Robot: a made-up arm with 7 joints.
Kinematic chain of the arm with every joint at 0, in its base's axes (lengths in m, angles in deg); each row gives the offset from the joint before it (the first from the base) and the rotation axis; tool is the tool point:
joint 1: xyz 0 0 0.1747 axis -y
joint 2: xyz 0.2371 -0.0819 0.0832 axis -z
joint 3: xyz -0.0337 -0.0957 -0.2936 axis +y
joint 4: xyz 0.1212 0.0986 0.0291 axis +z
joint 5: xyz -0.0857 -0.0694 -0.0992 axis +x
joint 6: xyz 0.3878 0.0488 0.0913 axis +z
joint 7: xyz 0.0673 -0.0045 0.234 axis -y
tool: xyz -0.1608 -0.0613 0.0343
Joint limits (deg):
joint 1: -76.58..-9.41
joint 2: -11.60..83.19
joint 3: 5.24..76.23
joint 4: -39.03..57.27
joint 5: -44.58..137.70
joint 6: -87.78..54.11
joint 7: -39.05..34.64
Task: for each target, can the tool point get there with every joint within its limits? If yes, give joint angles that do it. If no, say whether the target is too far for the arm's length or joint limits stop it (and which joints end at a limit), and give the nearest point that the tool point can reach.
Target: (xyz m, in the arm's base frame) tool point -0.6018 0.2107 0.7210
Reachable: no: joint limits stop it (at a limit: joint 1, joint 3, joint 4, joint 6, joint 7) | nearest point -0.4958 0.1141 0.4381 | short by 0.317 m
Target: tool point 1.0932 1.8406 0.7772
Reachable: no: too far | nearest point 0.4602 0.3347 0.1245 | short by 1.759 m
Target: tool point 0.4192 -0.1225 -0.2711
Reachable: yes | joints -30.63 -1.05 31.27 -0.95 3.21 -30.01 20.17
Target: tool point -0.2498 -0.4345 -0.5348
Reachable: yes | joints -32.11 25.62 59.92 20.47 97.53 14.58 -17.13
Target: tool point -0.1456 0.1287 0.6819
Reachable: no: joint limits stop it (at a limit: joint 1, joint 2, joint 3, joint 4, joint 6, joint 7) | nearest point -0.2952 0.0453 0.4457 | short by 0.292 m
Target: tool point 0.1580 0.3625 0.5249
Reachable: no: joint limits stop it (at a limit: joint 1, joint 2, joint 3, joint 4, joint 6, joint 7) | nearest point 0.2544 0.2364 0.2163 | short by 0.347 m
